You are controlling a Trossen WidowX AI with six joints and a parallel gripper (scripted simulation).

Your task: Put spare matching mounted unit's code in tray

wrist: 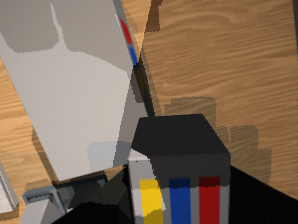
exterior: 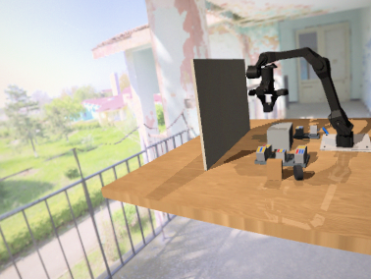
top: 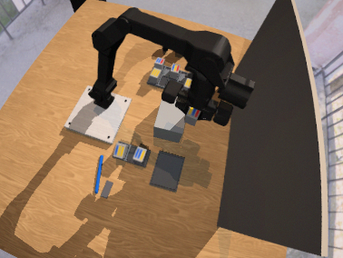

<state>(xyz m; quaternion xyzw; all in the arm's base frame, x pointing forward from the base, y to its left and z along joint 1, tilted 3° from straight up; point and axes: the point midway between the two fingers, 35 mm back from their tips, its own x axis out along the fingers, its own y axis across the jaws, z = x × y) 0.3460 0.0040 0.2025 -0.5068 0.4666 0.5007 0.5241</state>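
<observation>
My gripper tip is now 17 cm above the dark grey tray and 15 cm to the left of it. Round my gripper tip: grey spare block: 2 cm above; grey mounted unit: 12 cm below, 7 cm behind, 4 cm to the left; tall dark panel: 17 cm ahead, 9 cm to the left, 5 cm above.
</observation>
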